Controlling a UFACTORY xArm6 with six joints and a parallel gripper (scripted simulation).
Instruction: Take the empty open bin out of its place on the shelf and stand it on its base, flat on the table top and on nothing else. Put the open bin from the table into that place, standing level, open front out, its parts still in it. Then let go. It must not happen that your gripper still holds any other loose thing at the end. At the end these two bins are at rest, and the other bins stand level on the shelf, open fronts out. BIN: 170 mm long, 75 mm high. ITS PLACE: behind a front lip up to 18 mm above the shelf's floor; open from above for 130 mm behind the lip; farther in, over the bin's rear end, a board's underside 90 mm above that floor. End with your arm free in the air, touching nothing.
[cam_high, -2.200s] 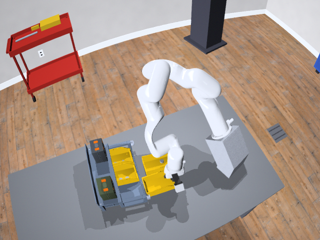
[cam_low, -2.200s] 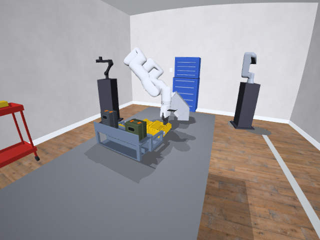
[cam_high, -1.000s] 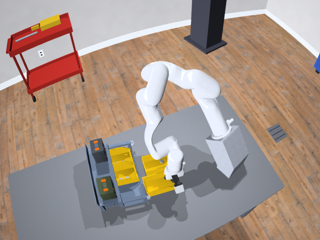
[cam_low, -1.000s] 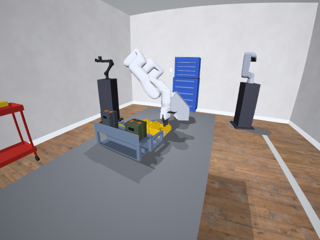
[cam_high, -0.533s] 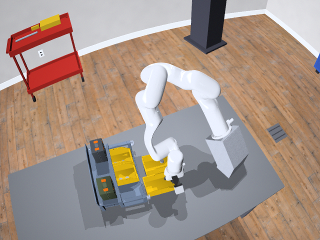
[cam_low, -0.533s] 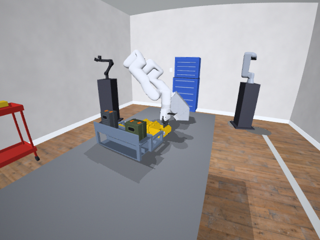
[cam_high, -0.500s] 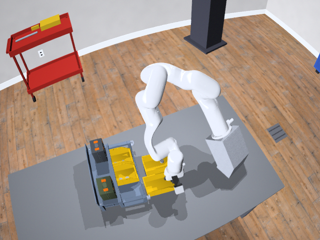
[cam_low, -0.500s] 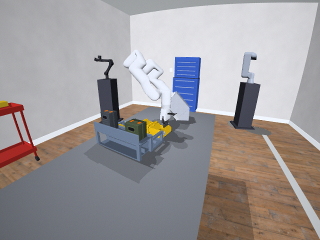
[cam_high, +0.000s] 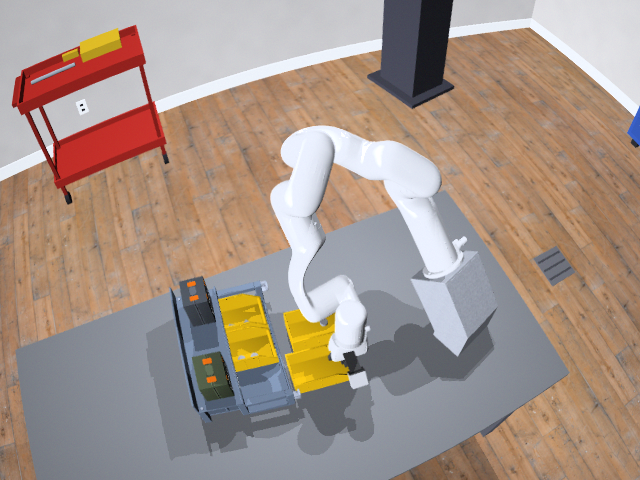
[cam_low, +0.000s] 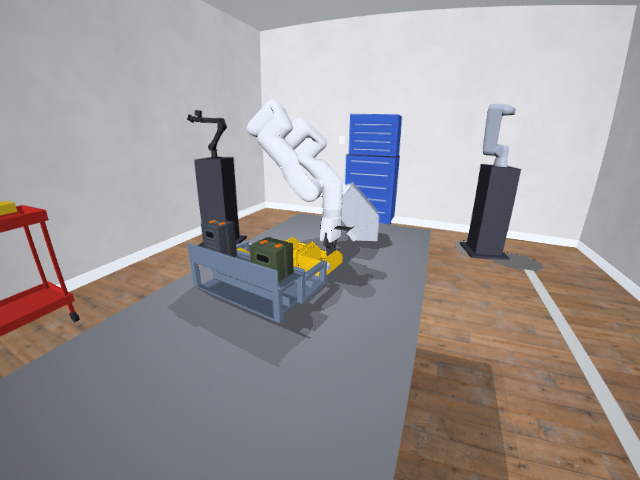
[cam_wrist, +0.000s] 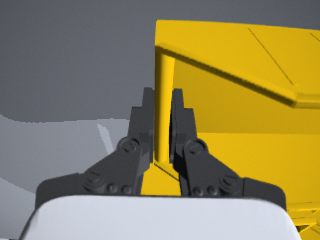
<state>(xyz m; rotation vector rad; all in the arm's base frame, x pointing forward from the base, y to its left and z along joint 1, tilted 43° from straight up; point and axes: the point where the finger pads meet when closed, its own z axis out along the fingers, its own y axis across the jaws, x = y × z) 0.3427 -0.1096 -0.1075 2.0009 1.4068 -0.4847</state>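
Now: the shelf lip 170 mm to the right of my hand, 130 mm ahead of it and 30 mm below it. From my hand the other things lie so: olive box (350 mm ahead, 130 mm to the right, 110 mm above); dark grey box (350 mm to the right, 260 mm ahead, 120 mm above).
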